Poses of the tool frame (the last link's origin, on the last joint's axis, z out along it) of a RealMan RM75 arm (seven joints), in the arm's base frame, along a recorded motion.
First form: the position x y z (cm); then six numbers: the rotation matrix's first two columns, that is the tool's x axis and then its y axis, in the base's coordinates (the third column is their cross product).
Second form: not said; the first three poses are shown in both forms.
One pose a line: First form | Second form
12.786 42.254 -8.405 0.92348 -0.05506 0.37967 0.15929 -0.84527 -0.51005 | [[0.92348 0.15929 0.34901 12.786], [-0.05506 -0.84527 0.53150 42.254], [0.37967 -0.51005 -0.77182 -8.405], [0 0 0 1]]
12.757 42.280 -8.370 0.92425 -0.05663 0.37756 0.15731 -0.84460 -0.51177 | [[0.92425 0.15731 0.34787 12.757], [-0.05663 -0.84460 0.53240 42.280], [0.37756 -0.51177 -0.77171 -8.370], [0 0 0 1]]
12.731 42.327 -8.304 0.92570 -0.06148 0.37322 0.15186 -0.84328 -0.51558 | [[0.92570 0.15186 0.34643 12.731], [-0.06148 -0.84328 0.53395 42.327], [0.37322 -0.51558 -0.77129 -8.304], [0 0 0 1]]
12.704 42.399 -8.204 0.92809 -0.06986 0.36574 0.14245 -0.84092 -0.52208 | [[0.92809 0.14245 0.34403 12.704], [-0.06986 -0.84092 0.53664 42.399], [0.36574 -0.52208 -0.77050 -8.204], [0 0 0 1]]
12.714 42.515 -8.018 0.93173 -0.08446 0.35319 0.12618 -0.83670 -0.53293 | [[0.93173 0.12618 0.34053 12.714], [-0.08446 -0.83670 0.54111 42.515], [0.35319 -0.53293 -0.76892 -8.018], [0 0 0 1]]
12.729 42.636 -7.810 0.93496 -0.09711 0.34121 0.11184 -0.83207 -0.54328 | [[0.93496 0.11184 0.33667 12.729], [-0.09711 -0.83207 0.54611 42.636], [0.34121 -0.54328 -0.76709 -7.810], [0 0 0 1]]
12.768 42.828 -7.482 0.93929 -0.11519 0.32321 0.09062 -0.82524 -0.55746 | [[0.93929 0.09062 0.33094 12.768], [-0.11519 -0.82524 0.55291 42.828], [0.32321 -0.55746 -0.76470 -7.482], [0 0 0 1]]
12.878 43.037 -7.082 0.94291 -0.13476 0.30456 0.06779 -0.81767 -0.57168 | [[0.94291 0.06779 0.32607 12.878], [-0.13476 -0.81767 0.55969 43.037], [0.30456 -0.57168 -0.76185 -7.082], [0 0 0 1]]
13.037 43.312 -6.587 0.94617 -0.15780 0.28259 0.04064 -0.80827 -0.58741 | [[0.94617 0.04064 0.32110 13.037], [-0.15780 -0.80827 0.56727 43.312], [0.28259 -0.58741 -0.75835 -6.587], [0 0 0 1]]
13.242 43.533 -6.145 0.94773 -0.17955 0.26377 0.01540 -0.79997 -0.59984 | [[0.94773 0.01540 0.31871 13.242], [-0.17955 -0.79997 0.57255 43.533], [0.26377 -0.59984 -0.75539 -6.145], [0 0 0 1]]
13.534 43.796 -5.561 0.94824 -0.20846 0.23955 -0.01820 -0.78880 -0.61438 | [[0.94824 -0.01820 0.31703 13.534], [-0.20846 -0.78880 0.57822 43.796], [0.23955 -0.61438 -0.75177 -5.561], [0 0 0 1]]
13.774 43.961 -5.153 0.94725 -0.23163 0.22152 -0.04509 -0.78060 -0.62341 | [[0.94725 -0.04509 0.31732 13.774], [-0.23163 -0.78060 0.58054 43.961], [0.22152 -0.62341 -0.74987 -5.153], [0 0 0 1]]
